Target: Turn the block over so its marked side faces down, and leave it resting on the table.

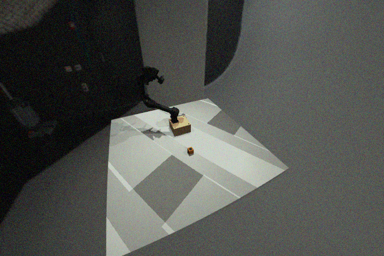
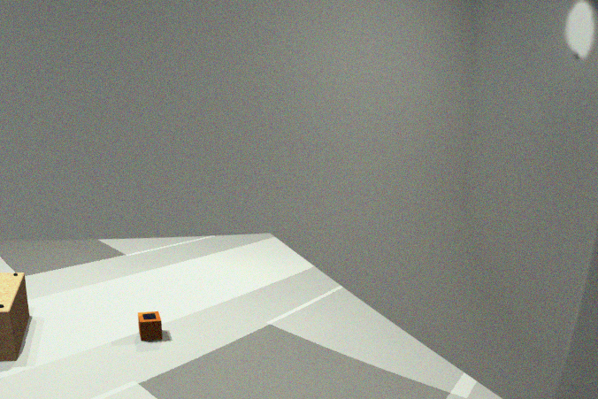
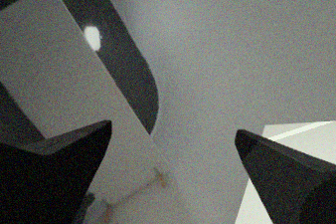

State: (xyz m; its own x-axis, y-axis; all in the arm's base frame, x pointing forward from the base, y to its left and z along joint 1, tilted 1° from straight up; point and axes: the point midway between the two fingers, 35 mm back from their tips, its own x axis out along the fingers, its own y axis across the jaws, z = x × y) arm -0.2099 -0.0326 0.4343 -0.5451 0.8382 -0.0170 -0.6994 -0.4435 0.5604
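Now: gripper tip 58 cm short of the block, 50 cm above it and 3 cm to the left of it.
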